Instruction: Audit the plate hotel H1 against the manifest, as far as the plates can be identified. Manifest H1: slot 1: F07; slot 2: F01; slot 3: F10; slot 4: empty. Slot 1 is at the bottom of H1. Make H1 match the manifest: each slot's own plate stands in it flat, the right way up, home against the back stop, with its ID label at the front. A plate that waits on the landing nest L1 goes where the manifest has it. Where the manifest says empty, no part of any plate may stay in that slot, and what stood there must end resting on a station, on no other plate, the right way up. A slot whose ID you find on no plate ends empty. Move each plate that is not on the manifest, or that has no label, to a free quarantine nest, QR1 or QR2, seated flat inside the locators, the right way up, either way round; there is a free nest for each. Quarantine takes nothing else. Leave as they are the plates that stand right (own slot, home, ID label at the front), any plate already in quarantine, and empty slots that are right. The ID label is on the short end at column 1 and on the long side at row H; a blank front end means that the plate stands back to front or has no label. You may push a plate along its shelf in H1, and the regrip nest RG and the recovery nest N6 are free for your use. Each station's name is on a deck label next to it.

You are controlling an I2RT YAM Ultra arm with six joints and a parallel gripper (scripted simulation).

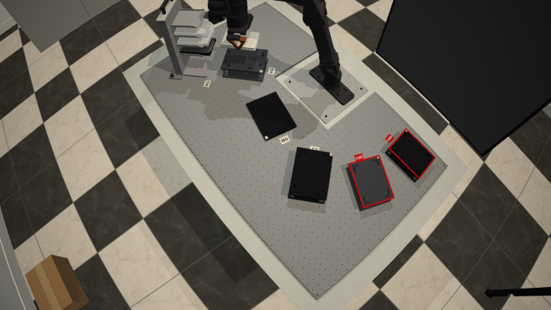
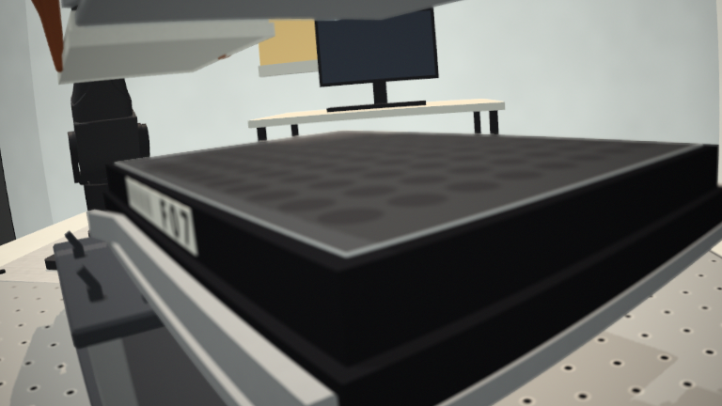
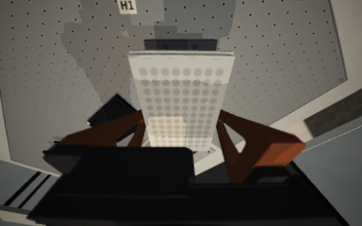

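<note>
Right now the regrip nest RG is 1 cm to the left of my hand and 11 cm below it. The rest, counted from my hand: clear plate 12 cm ahead, 13 cm to the right; black plate 12 cm ahead, 13 cm to the right, 5 cm below; white well plate right at my hand.
</note>
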